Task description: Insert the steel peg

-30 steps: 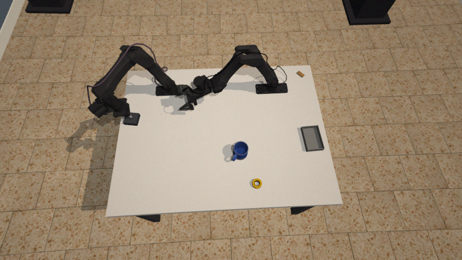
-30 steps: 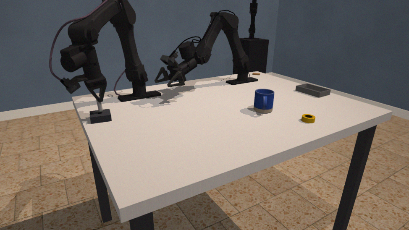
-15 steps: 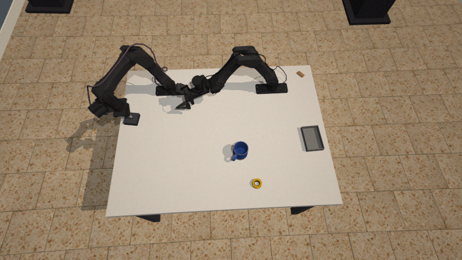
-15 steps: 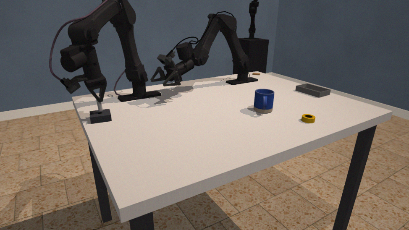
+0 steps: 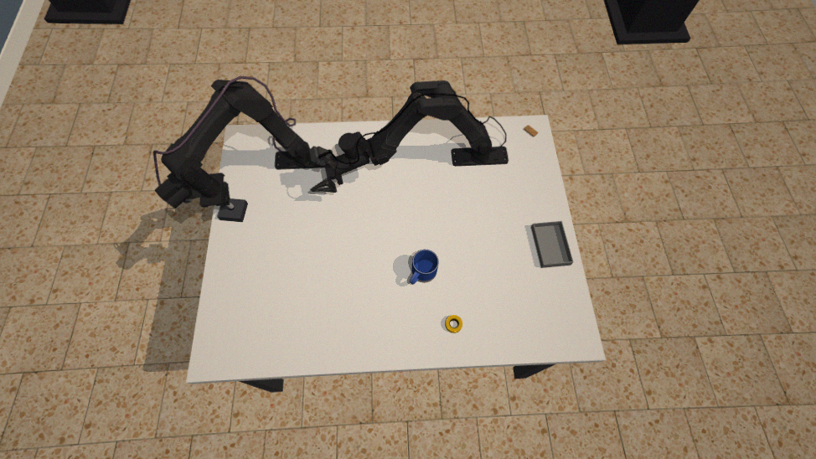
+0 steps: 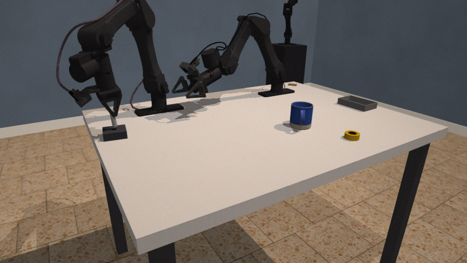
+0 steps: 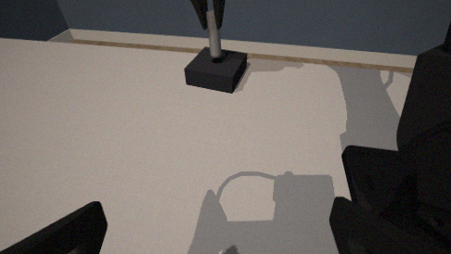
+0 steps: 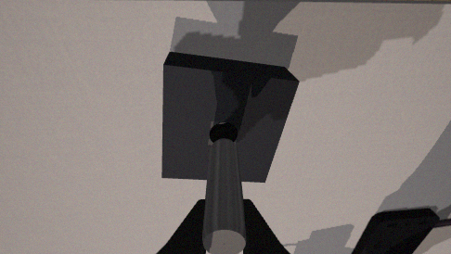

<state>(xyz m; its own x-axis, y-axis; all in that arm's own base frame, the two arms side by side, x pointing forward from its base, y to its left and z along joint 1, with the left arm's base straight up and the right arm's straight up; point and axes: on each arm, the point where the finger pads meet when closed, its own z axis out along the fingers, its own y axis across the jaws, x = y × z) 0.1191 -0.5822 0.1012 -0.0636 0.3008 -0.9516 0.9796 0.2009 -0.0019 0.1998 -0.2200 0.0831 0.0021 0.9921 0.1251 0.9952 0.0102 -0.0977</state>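
Observation:
My right hand is 6 cm above the dark block and 1 cm to the left of it. Round my right hand: grey tray 104 cm to the left, 15 cm ahead, 7 cm below.

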